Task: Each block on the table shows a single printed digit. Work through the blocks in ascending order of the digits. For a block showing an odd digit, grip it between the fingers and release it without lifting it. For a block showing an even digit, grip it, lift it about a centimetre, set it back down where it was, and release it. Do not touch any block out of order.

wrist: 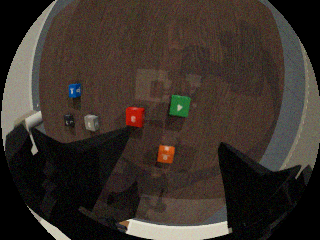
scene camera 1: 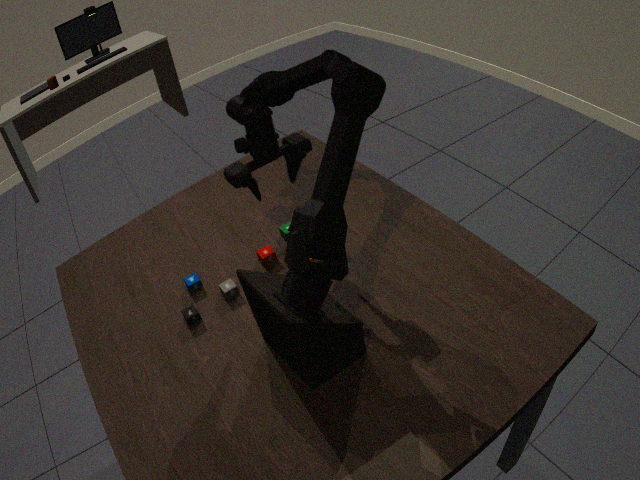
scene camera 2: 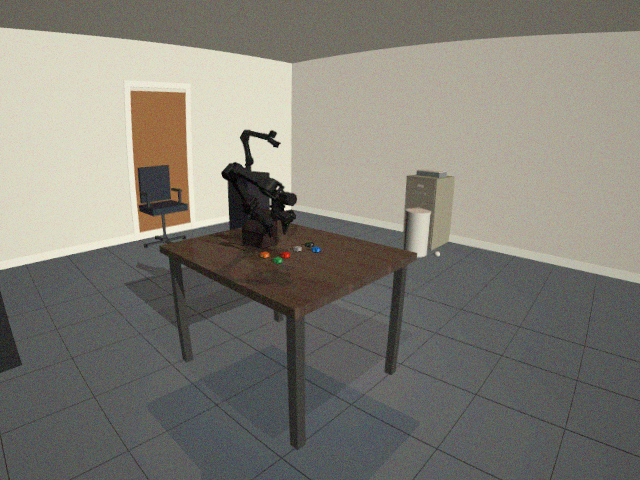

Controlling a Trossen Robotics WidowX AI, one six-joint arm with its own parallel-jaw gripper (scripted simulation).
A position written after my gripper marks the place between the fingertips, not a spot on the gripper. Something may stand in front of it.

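Nothing is held by my gripper (scene camera 1: pixel 276 191), and it is open. The wrist view has my gripper (wrist: pixel 175 141) in it as well.
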